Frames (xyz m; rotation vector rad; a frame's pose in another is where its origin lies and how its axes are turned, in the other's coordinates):
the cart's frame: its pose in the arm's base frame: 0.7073 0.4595 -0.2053 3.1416 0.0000 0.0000
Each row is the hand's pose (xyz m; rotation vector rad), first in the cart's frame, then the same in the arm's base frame.
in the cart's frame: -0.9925 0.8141 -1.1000 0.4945 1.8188 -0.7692
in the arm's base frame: -0.2852 -0.3546 0.8947 -1.4628 -0.8956 -2.1177
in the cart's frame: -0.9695 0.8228 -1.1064 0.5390 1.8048 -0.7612
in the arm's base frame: -0.2622 -0.3633 0.9011 -1.4532 -0.8782 -2.0822
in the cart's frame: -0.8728 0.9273 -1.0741 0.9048 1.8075 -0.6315
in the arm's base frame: -0.1655 -0.4678 0.8688 -1.2554 -0.6662 -1.9069
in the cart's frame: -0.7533 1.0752 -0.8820 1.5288 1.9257 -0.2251
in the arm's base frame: -0.0460 -0.6157 0.6767 -0.7698 -0.2008 -1.7177
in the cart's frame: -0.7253 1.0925 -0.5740 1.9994 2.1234 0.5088
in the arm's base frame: -0.0180 -0.6330 0.3687 -0.2034 0.3854 -1.6083
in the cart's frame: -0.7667 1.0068 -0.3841 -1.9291 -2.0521 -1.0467
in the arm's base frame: -0.0594 -0.5473 0.1788 0.1560 0.7925 -1.5538
